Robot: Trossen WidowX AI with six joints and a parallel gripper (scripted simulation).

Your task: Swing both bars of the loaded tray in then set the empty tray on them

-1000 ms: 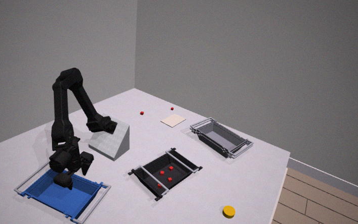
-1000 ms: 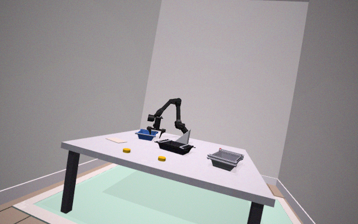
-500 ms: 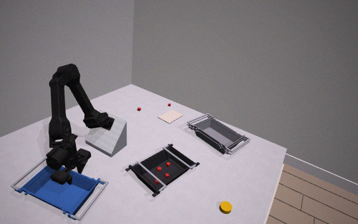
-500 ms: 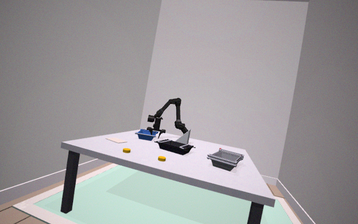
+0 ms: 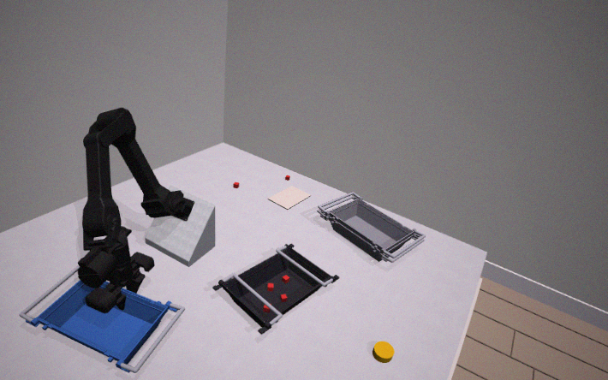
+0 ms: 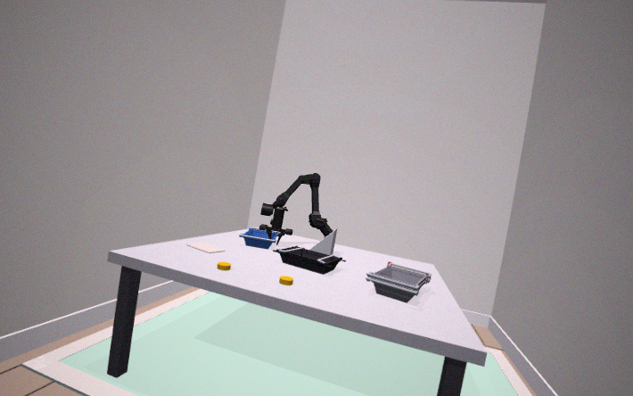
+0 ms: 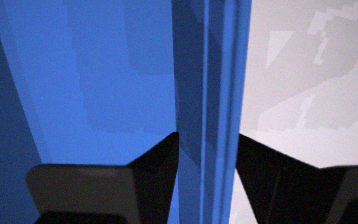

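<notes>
My gripper tip is 1 cm short of the blue tray, 8 cm to the left of it and 3 cm below it. From my gripper tip the other things lie so: small red block 12 cm behind, 67 cm to the left.
</notes>
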